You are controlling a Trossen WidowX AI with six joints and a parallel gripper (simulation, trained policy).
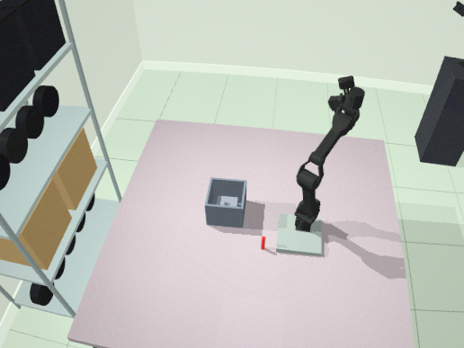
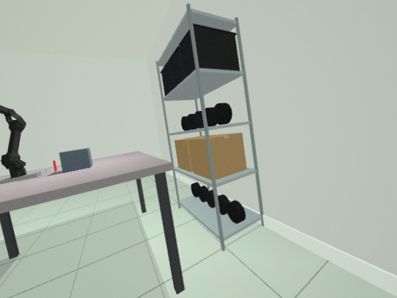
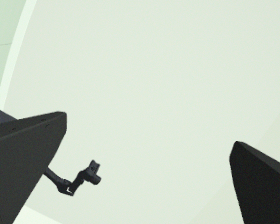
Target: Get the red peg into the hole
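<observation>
Right now the red peg is 260 mm ahead of my gripper tip, 500 mm to the left of it and 480 mm below it.
</observation>
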